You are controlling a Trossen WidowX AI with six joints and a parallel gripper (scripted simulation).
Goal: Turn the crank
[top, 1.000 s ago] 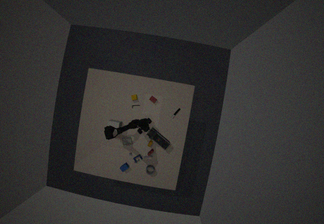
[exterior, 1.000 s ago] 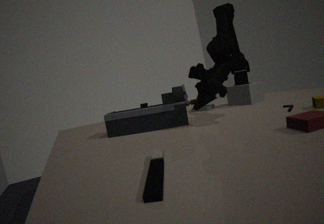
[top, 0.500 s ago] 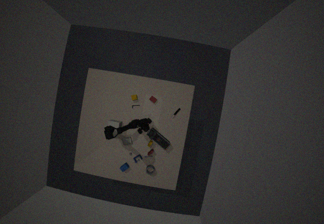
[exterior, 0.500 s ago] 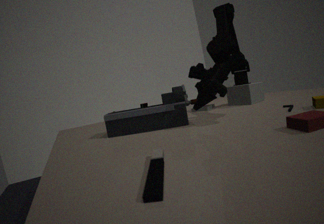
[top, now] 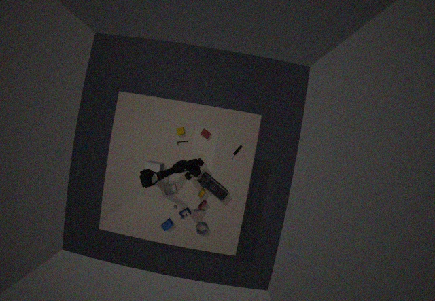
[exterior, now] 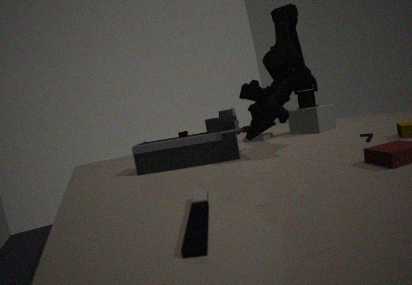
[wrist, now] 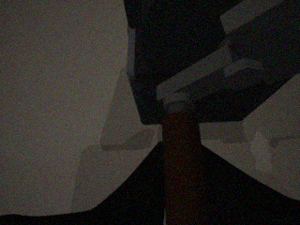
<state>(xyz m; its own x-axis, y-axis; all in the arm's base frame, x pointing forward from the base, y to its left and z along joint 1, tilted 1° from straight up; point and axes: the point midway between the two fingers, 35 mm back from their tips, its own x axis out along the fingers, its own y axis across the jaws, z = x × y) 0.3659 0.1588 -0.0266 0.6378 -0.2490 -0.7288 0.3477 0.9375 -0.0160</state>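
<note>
Now: gripper tip 3 cm below the brown crank handle, 2 cm past it and 1 cm to the right of it. Round my gripper tip: red pointer 14 cm ahead, 7 cm to the right, 4 cm above; grey plate 24 cm to the right, 19 cm behind, 4 cm below; blue piece 56 cm to the right, 11 cm behind, 2 cm below.
</note>
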